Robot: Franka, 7 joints.
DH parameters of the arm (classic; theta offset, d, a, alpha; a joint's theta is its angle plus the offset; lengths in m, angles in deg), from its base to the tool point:
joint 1: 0 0.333 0 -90
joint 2: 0 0 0 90
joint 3: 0 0.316 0.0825 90
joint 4: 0 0 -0.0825 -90
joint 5: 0 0.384 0 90
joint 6: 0 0 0.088 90
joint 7: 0 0.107 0 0
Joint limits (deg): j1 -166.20..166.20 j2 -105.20..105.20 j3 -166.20..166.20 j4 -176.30..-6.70 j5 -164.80..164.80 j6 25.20..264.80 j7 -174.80..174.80
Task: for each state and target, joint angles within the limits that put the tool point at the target. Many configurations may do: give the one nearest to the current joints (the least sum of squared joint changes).
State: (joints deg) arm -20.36 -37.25 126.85 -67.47 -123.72 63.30 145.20
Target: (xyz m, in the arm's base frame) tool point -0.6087 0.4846 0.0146
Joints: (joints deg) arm -21.00 -95.44 144.93 -44.83 -138.54 107.55 145.20
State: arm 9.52 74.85 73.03 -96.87 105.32 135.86 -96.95
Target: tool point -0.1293 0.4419 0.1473
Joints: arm 19.06 79.04 67.87 -137.53 105.28 140.37 -96.95
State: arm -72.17 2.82 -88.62 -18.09 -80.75 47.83 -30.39
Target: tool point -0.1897 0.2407 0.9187
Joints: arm -67.91 -16.23 -88.44 -8.85 -75.46 25.20 -30.39
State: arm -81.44 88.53 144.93 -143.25 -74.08 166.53 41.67
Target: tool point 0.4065 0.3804 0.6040
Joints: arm -34.68 75.68 109.80 -115.28 -69.99 156.29 41.67
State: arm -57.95 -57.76 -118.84 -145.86 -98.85 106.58 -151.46
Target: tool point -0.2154 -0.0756 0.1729
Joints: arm -77.73 -50.86 -87.02 -171.03 -83.03 81.41 -151.46
